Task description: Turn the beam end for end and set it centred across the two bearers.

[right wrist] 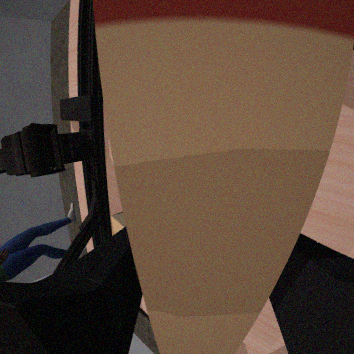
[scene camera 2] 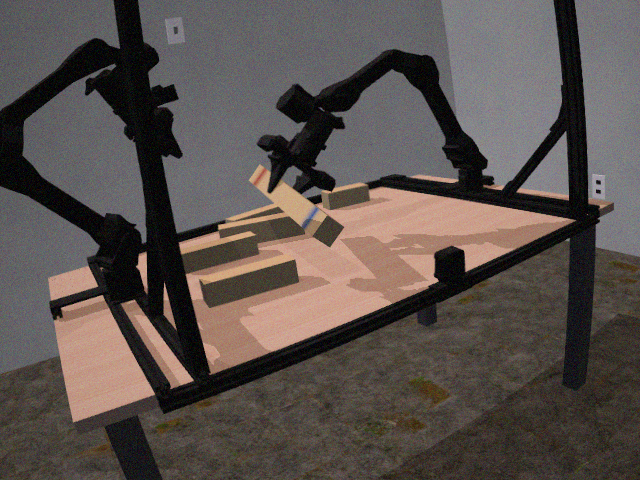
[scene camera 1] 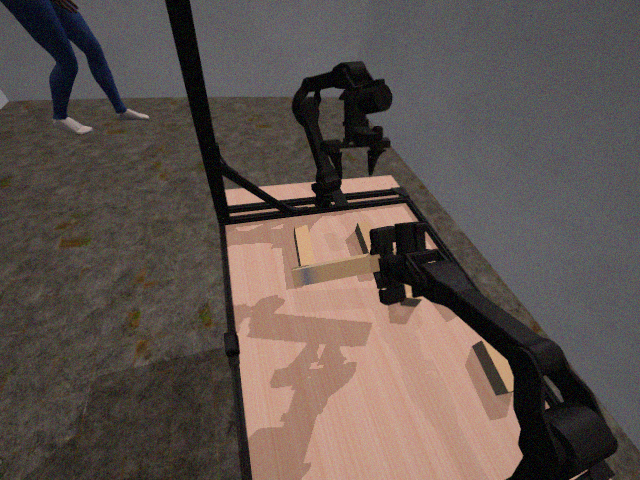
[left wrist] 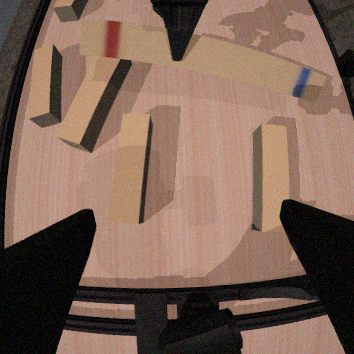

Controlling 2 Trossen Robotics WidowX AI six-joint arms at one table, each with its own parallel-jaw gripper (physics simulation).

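Where they show: left gripper, fingertip midpoint: (scene camera 2: 174, 156) (scene camera 1: 355, 176) (left wrist: 188, 214); right gripper, fingertip midpoint: (right wrist: 201, 222) (scene camera 2: 277, 198) (scene camera 1: 372, 261) (left wrist: 175, 58); left arm's base, origin of the base link: (right wrist: 87, 144) (scene camera 2: 126, 296) (scene camera 1: 322, 202) (left wrist: 197, 313); right arm's base, origin of the base link: (scene camera 2: 471, 190).
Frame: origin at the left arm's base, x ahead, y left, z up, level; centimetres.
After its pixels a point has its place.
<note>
A long wooden beam (scene camera 1: 336, 270) {x 36.9, y -9.0, z 10.6 cm} (scene camera 2: 294, 201) {x 34.3, y -8.4, z 10.9 cm} (left wrist: 235, 60) {x 34.4, y -5.5, z 11.2 cm} (right wrist: 220, 100) with a red and a blue band is held in the air, tilted, its blue end lower. My right gripper (scene camera 2: 285, 187) {x 35.8, y 2.1, z 10.0 cm} (right wrist: 201, 222) {x 35.8, y 2.1, z 10.0 cm} is shut on it, nearer the red end. In the left wrist view the red band is at the left, the blue band at the right. Two roughly parallel wooden blocks, apparently the bearers, lie apart on the table: one bearer (scene camera 1: 305, 245) {x 21.1, y -12.4, z 2.5 cm} (scene camera 2: 250, 281) {x 20.2, y -14.8, z 0.8 cm} (left wrist: 275, 175) {x 20.8, y -12.6, z 2.5 cm} and the other bearer (scene camera 1: 364, 237) {x 21.6, y 7.9, z 2.5 cm} (scene camera 2: 222, 252) {x 23.4, y 7.3, z 0.6 cm} (left wrist: 131, 175) {x 21.6, y 9.2, z 2.5 cm}. My left gripper (scene camera 1: 355, 174) {x 15.6, y 2.0, z 23.2 cm} (left wrist: 188, 214) {x 15.6, y 2.0, z 23.2 cm} is open and empty, high above the table.
A slanted block (scene camera 2: 261, 228) {x 36.2, y 14.2, z 1.4 cm} (left wrist: 95, 107) {x 33.0, y 15.3, z 3.0 cm} lies beside the bearers, with another block (left wrist: 46, 87) {x 38.7, y 25.9, z 2.5 cm} beyond it. A further block (scene camera 1: 493, 366) {x 68.1, y 24.3, z 2.1 cm} (scene camera 2: 345, 197) {x 66.6, y 24.5, z 0.6 cm} (left wrist: 71, 9) {x 61.7, y 25.6, z 1.5 cm} lies farther off. Black rails and a post (scene camera 1: 193, 93) {x 3.7, y -36.6, z 40.6 cm} (scene camera 2: 149, 170) {x 2.1, y -38.0, z 25.6 cm} frame the wooden table (scene camera 2: 310, 320) {x 22.3, y -31.2, z -1.9 cm}.
</note>
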